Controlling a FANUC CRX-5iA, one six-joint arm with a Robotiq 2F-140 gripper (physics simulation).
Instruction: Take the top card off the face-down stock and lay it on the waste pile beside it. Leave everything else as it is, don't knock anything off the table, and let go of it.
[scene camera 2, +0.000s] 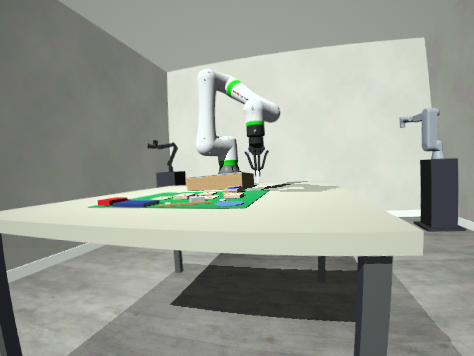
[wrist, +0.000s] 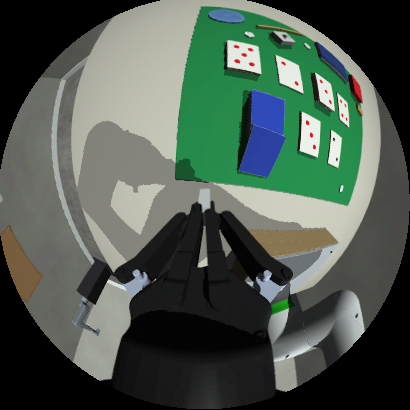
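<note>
The face-down stock (wrist: 268, 109) (scene camera 2: 233, 189) is blue-backed and sits on the green mat (wrist: 215, 150) (scene camera 2: 256, 198). A second blue surface (wrist: 262, 151), seemingly a card, meets the stock at an edge and slants down toward the mat's near side; whether it rests on the mat is unclear. Beside the stock in the wrist view lies a face-up card with three red pips (wrist: 310, 134), possibly the waste pile; I cannot tell for certain. My gripper (wrist: 204, 195) (scene camera 2: 257, 176) is shut and empty, with pale tips together. It hangs above the table off the mat's near edge, apart from the cards.
Several face-up cards, including a five-pip one (wrist: 243, 58), lie beyond. Also on the mat are a blue disc (wrist: 226, 16) (scene camera 2: 229, 204), a grey block (wrist: 282, 38), a stick (wrist: 278, 29), a dark blue box (wrist: 331, 61) and a red box (wrist: 355, 89). A wooden-topped base (wrist: 290, 241) (scene camera 2: 217, 182) stands near the gripper.
</note>
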